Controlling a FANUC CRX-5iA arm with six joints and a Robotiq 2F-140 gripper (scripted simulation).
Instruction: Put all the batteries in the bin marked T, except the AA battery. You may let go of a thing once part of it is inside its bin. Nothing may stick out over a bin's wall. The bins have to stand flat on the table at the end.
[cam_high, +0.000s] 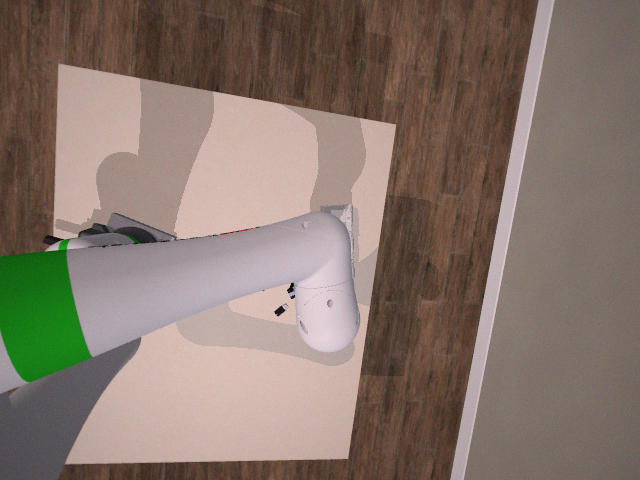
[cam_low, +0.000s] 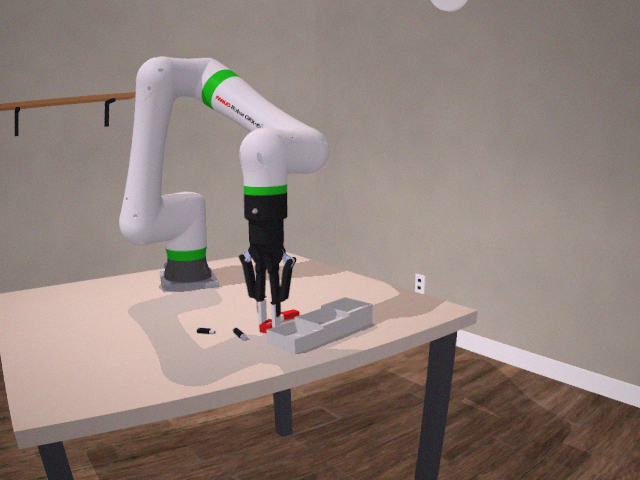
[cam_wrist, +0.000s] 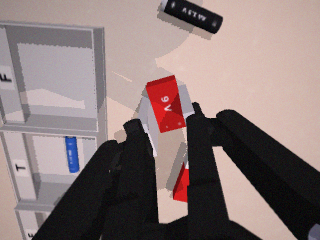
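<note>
Right now the red block battery is 1 cm behind my hand, 1 cm to the left of it and 3 cm below it. From my hand the other things lie so: grey bin: 7 cm ahead, 10 cm to the left, 1 cm below; then blue cylindrical battery: 6 cm ahead, 9 cm to the left, 2 cm below; then green die: 3 cm behind, 13 cm to the left, 3 cm below.
</note>
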